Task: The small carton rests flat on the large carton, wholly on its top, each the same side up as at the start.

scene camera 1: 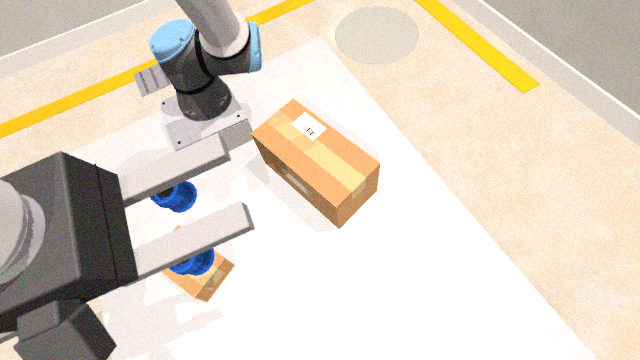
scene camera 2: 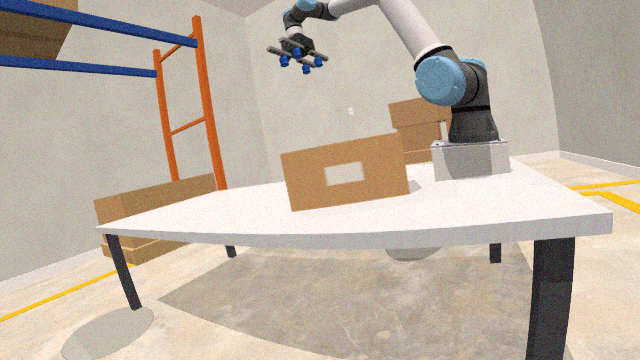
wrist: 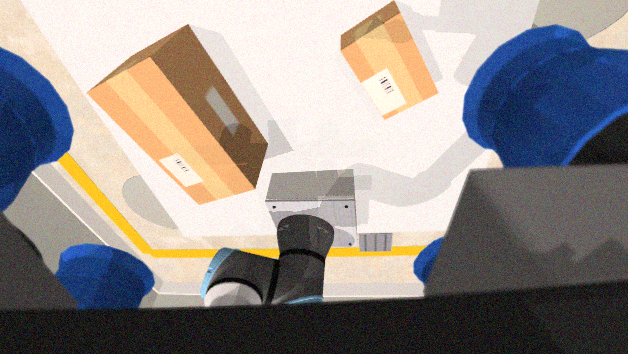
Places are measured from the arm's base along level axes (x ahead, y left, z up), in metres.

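Pixels of known places: hand, its tool point: (scene camera 2: 302,65) (wrist: 277,202); arm's base, origin of its link: (scene camera 1: 206,101) (scene camera 2: 473,140) (wrist: 305,230).
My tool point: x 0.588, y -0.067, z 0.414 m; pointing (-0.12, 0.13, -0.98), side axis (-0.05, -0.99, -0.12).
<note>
Ahead of a thing's pixels: the offset from my tool point to its top centre. Level surfaces: height alone.
The large carton {dy +0.277, dx -0.258, dz -0.356 m} (scene camera 1: 320,165) (scene camera 2: 310,185) (wrist: 165,120) rests flat on the white table {dz -0.508 m} (scene camera 1: 380,280) (scene camera 2: 225,215) (wrist: 280,45), its taped, labelled top facing up. The small carton {dy -0.106, dx -0.159, dz -0.432 m} (scene camera 1: 218,275) (wrist: 390,55) lies flat on the table, apart from the large one, taped and labelled side up. It is partly covered by my gripper in scene camera 1 and does not show in scene camera 2. My gripper (scene camera 1: 185,227) (scene camera 2: 301,61) is open, its four blue suction cups holding nothing. It hangs high above the table. In the wrist view its cups frame both cartons from above.
The arm's base block (scene camera 1: 205,122) (scene camera 2: 470,160) (wrist: 310,186) stands on the table near the large carton. An orange and blue rack (scene camera 2: 207,110) stands beyond the table. Stacked cartons (scene camera 2: 420,117) stand behind the base, and more cartons (scene camera 2: 160,197) lie behind the table's left end.
</note>
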